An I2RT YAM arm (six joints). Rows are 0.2 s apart.
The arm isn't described. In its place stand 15 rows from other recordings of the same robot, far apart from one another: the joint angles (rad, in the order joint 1, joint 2, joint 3, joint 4, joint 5, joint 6), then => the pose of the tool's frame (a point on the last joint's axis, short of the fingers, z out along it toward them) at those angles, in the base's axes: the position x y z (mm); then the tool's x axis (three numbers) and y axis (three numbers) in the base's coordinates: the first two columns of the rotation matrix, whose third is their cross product.
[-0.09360, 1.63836, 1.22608, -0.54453, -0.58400, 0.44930] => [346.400 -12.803 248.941 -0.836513 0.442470 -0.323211 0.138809 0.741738 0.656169]
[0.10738, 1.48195, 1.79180, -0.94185, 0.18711, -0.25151] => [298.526 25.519 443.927 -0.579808 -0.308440 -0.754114 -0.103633 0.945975 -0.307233]
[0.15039, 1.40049, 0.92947, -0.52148, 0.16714, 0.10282] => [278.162 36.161 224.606 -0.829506 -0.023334 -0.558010 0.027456 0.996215 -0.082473]
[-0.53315, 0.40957, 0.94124, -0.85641, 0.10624, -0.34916] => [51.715 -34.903 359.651 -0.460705 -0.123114 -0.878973 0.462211 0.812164 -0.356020]
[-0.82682, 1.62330, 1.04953, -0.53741, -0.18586, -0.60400] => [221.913 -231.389 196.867 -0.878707 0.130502 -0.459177 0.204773 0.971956 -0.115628]
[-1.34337, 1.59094, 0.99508, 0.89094, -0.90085, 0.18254] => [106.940 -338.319 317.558 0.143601 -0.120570 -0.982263 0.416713 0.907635 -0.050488]
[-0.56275, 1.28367, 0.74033, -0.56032, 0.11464, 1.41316] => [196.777 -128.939 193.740 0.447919 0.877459 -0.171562 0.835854 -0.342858 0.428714]
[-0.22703, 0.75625, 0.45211, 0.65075, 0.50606, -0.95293] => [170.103 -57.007 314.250 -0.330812 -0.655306 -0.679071 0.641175 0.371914 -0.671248]
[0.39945, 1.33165, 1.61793, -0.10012, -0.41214, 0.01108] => [252.711 122.160 516.464 0.162539 0.079634 -0.983483 -0.720852 0.690198 -0.063247]
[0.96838, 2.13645, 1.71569, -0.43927, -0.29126, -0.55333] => [263.651 401.429 209.151 0.105214 -0.735387 -0.669429 -0.987483 0.002279 -0.157706]
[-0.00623, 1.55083, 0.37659, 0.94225, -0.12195, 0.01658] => [271.130 2.642 149.499 -0.231739 0.017900 -0.972613 -0.108376 0.993131 0.044100]
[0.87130, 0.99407, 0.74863, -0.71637, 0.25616, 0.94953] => [129.430 139.813 244.527 -0.833392 0.231311 -0.501949 0.052882 0.937412 0.344182]
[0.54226, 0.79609, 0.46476, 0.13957, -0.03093, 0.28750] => [165.683 101.111 258.316 -0.310185 0.144000 -0.939707 -0.473301 0.833861 0.284010]
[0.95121, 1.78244, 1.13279, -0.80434, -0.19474, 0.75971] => [179.947 264.144 163.002 -0.977272 -0.206514 0.047869 -0.191395 0.956629 0.219610]
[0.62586, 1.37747, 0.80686, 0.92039, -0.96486, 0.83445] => [223.109 197.368 323.049 -0.524368 0.141660 -0.839625 -0.850145 -0.142537 0.506890]
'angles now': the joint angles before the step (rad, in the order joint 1, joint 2, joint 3, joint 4, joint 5, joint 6). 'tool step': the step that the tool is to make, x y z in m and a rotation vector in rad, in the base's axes. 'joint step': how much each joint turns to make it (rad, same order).
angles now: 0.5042, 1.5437, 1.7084, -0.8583, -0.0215, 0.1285
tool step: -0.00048, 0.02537, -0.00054, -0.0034, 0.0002, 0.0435
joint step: 0.0679, 0.0476, 0.0457, 0.0001, 0.0206, 0.0135
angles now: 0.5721, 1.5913, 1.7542, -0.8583, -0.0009, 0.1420
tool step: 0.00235, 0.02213, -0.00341, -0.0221, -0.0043, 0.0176
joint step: 0.0527, 0.0538, 0.0452, -0.0004, 0.0402, 0.0068
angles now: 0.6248, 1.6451, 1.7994, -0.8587, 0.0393, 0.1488
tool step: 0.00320, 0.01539, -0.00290, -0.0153, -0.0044, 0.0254
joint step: 0.0301, 0.0439, 0.0380, 0.0006, 0.0133, -0.0083
